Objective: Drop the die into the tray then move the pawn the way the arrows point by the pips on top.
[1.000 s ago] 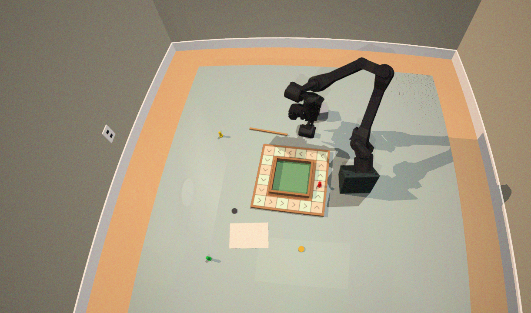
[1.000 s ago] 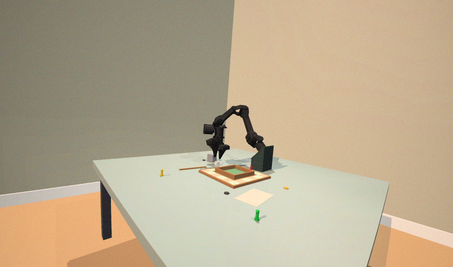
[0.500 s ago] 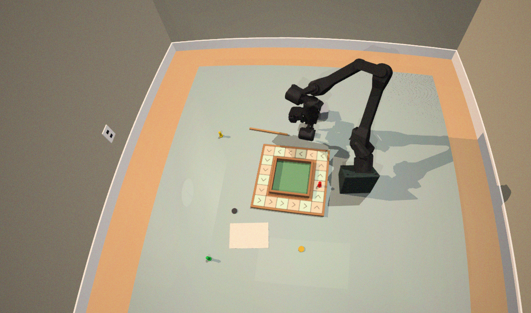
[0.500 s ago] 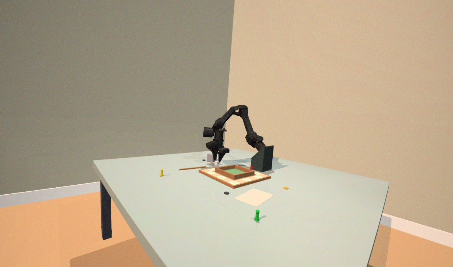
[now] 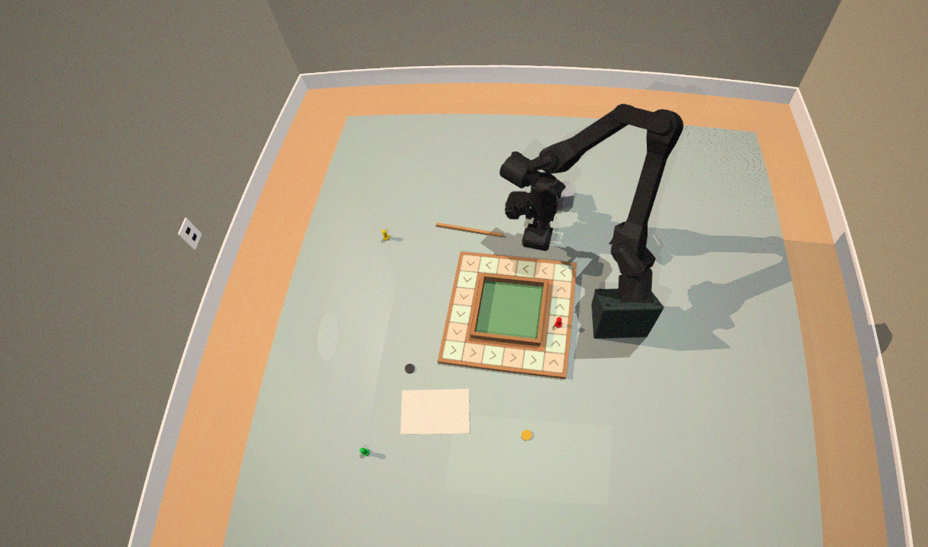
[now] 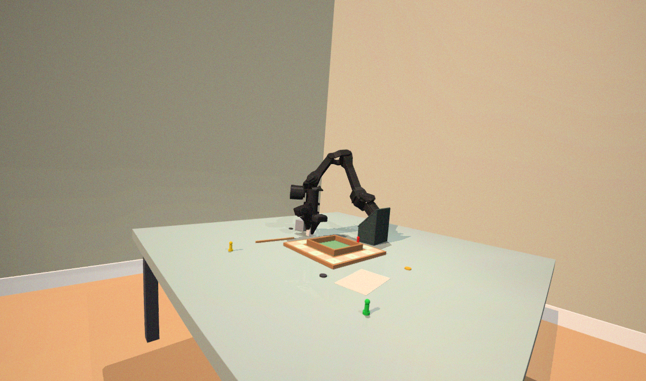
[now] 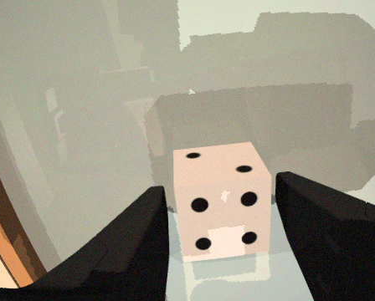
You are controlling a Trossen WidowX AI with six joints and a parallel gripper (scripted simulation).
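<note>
Now: gripper tip 5 cm past the red pawn, 24 cm to the right of it and 2 cm below it. The rest, counted from my gripper tip: wooden stick 19 cm ahead, 1 cm below; then green dice tray 6 cm ahead, 22 cm to the left; then white die right at my gripper tip.
</note>
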